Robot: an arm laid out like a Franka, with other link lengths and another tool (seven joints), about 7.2 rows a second.
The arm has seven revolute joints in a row. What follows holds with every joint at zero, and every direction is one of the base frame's.
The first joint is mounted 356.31 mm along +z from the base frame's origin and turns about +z.
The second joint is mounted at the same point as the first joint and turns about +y.
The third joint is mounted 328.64 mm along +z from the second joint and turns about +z.
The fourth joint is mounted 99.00 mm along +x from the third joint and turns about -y.
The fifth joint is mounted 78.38 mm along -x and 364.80 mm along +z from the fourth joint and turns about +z.
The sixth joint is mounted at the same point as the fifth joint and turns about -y.
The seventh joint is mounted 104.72 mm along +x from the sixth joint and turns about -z.
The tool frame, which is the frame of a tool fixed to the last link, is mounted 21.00 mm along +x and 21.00 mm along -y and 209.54 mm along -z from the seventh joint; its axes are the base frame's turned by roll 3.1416, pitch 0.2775 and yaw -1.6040 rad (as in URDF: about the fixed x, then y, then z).
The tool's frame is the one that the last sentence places.
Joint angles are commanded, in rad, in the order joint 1, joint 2, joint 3, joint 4, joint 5, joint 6, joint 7. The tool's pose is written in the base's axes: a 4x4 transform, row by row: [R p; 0 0 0 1], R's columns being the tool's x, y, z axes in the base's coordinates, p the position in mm. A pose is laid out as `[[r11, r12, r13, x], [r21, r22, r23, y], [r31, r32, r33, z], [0, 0, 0, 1]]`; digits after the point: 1 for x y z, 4 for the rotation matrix.
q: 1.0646, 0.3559, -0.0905, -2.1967, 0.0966, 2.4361, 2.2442
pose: [[-0.9636, -0.1955, 0.1824, 294.7], [-0.2027, 0.9790, -0.0212, 435.4], [-0.1744, -0.0574, -0.9830, 153.9], [0, 0, 0, 1]]
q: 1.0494, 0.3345, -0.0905, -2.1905, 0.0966, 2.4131, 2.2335
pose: [[-0.9646, -0.1918, 0.1811, 302.1], [-0.1978, 0.9801, -0.0152, 433.0], [-0.1746, -0.0505, -0.9833, 165.9], [0, 0, 0, 1]]
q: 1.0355, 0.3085, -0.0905, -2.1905, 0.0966, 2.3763, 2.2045
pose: [[-0.9634, -0.2081, 0.1691, 306.1], [-0.2137, 0.9768, -0.0154, 426.3], [-0.1620, -0.0510, -0.9855, 177.7], [0, 0, 0, 1]]
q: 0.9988, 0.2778, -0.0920, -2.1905, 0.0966, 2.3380, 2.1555
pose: [[-0.9627, -0.2201, 0.1572, 320.6], [-0.2246, 0.9744, -0.0113, 411.8], [-0.1507, -0.0462, -0.9875, 191.8], [0, 0, 0, 1]]
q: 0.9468, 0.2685, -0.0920, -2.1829, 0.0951, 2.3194, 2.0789
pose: [[-0.9577, -0.2456, 0.1500, 343.8], [-0.2482, 0.9687, 0.0009, 394.3], [-0.1456, -0.0364, -0.9887, 198.1], [0, 0, 0, 1]]
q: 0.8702, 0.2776, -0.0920, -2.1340, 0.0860, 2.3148, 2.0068
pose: [[-0.9529, -0.2481, 0.1745, 388.9], [-0.2467, 0.9686, 0.0299, 378.9], [-0.1764, -0.0145, -0.9842, 210.0], [0, 0, 0, 1]]
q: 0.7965, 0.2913, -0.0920, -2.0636, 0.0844, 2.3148, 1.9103
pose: [[-0.9380, -0.2728, 0.2138, 439.3], [-0.2621, 0.9619, 0.0777, 366.3], [-0.2268, 0.0169, -0.9738, 228.4], [0, 0, 0, 1]]
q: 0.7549, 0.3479, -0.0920, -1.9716, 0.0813, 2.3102, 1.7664
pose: [[-0.8976, -0.3747, 0.2321, 481.0], [-0.3557, 0.9268, 0.1207, 364.3], [-0.2603, 0.0258, -0.9652, 230.7], [0, 0, 0, 1]]
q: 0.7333, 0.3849, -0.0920, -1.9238, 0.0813, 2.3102, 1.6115
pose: [[-0.8381, -0.4963, 0.2265, 504.5], [-0.4711, 0.8678, 0.1582, 361.3], [-0.2751, 0.0259, -0.9611, 227.3], [0, 0, 0, 1]]
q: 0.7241, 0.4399, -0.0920, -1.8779, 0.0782, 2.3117, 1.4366
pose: [[-0.7461, -0.6355, 0.1986, 522.1], [-0.6077, 0.7719, 0.1867, 362.3], [-0.2719, 0.0187, -0.9621, 211.7], [0, 0, 0, 1]]
